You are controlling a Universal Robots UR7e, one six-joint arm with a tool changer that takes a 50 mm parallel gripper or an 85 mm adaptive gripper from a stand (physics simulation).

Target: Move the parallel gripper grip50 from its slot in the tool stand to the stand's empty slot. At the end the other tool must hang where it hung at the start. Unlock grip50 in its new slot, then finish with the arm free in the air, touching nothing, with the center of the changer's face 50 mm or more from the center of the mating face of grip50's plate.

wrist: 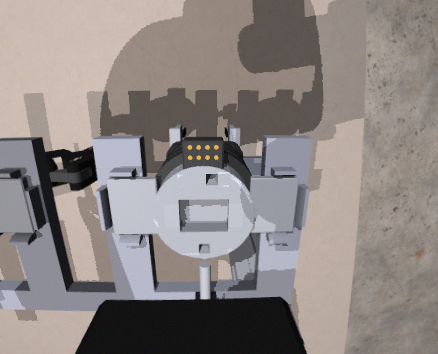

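The parallel gripper grip50 hangs in the rightmost slot that shows of the tool stand. Its round, pale mating plate faces the camera, bare, with its side wings resting on the two stand arms. A black block with gold contacts sits at the plate's upper edge. Its two fingers show beyond the plate, apart, with nothing seen between them. The arm's black tool end shows at the bottom edge, apart from the plate in this view. The changer's face is hidden. The empty slot does not show.
Part of the other tool, with black finger links and a grey plate wing, hangs in the neighbouring slot at the left. A pale peg stands below the round plate. Speckled grey floor lies beyond the table edge at the right.
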